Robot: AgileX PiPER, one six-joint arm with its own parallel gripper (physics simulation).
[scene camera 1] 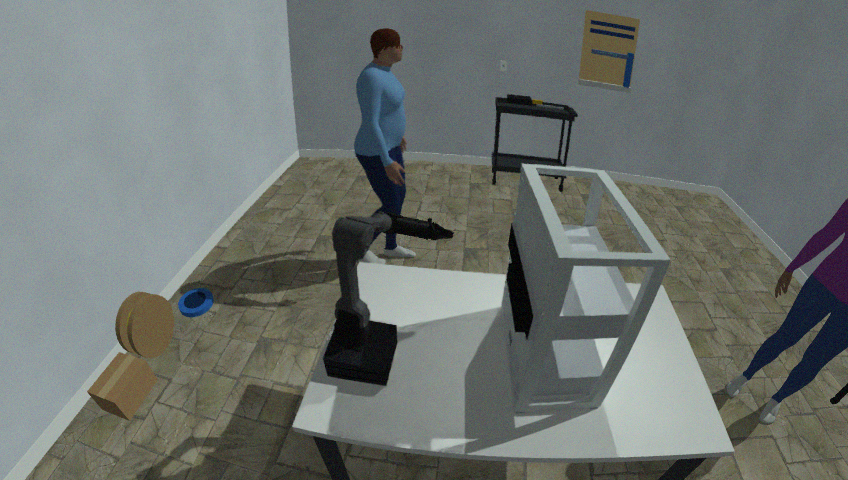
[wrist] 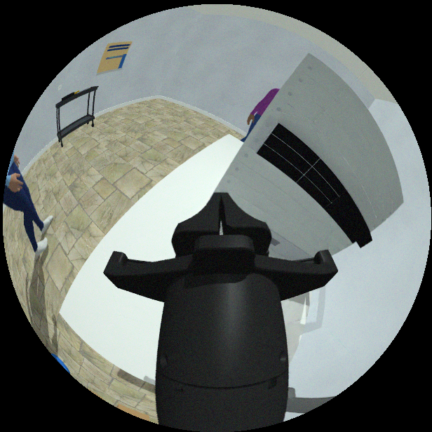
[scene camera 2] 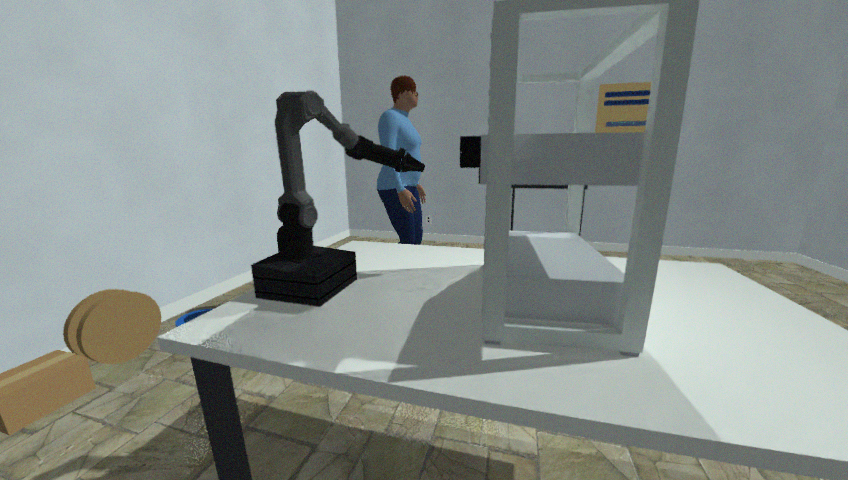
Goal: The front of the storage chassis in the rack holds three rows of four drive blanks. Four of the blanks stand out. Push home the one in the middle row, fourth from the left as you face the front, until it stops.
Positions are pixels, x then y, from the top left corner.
rack: scene camera 1; wrist; scene camera 2 557, 276
same spot on rack: (wrist: 286, 173) = (scene camera 1: 511, 256)
